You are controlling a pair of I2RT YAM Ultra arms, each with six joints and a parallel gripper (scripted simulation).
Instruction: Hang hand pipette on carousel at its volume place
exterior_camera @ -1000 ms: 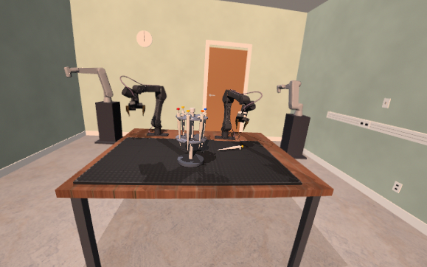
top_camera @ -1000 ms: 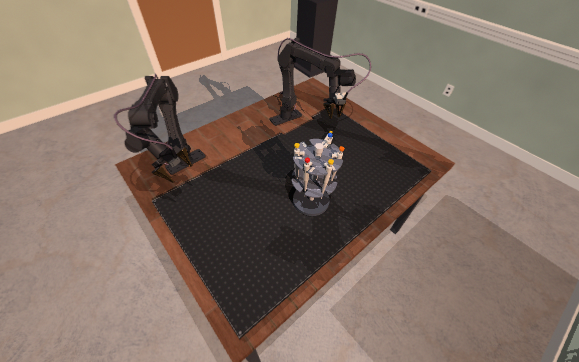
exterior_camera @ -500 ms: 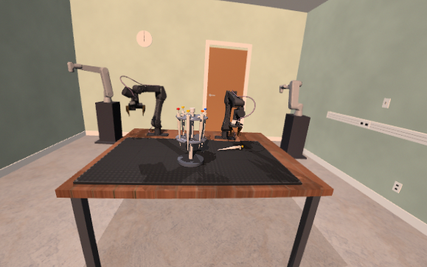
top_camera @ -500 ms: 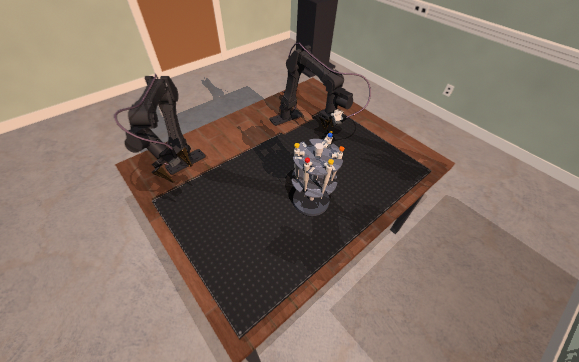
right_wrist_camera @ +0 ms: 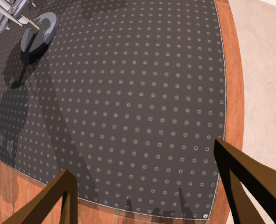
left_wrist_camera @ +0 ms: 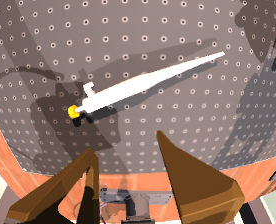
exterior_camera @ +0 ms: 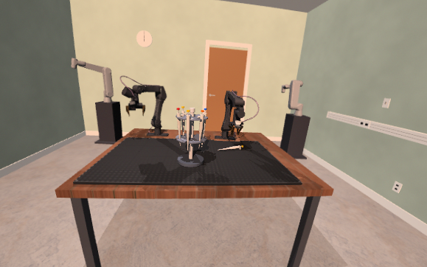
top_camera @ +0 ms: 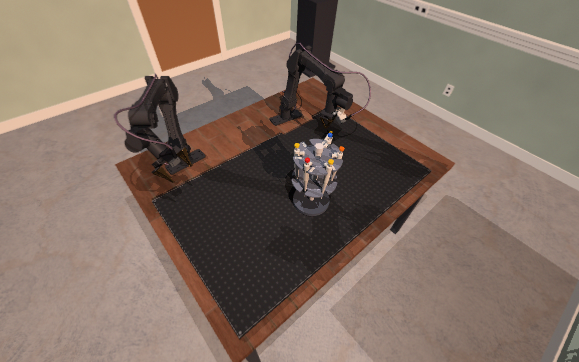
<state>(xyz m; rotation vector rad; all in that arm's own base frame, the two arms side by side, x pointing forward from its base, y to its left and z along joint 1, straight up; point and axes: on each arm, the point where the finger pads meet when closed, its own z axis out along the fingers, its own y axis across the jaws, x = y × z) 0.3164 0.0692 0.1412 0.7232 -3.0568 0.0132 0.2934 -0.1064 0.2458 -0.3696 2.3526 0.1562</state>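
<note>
Right now the pipette is 20 mm ahead of my left hand, 10 mm to the right of it and 120 mm below it.
</note>
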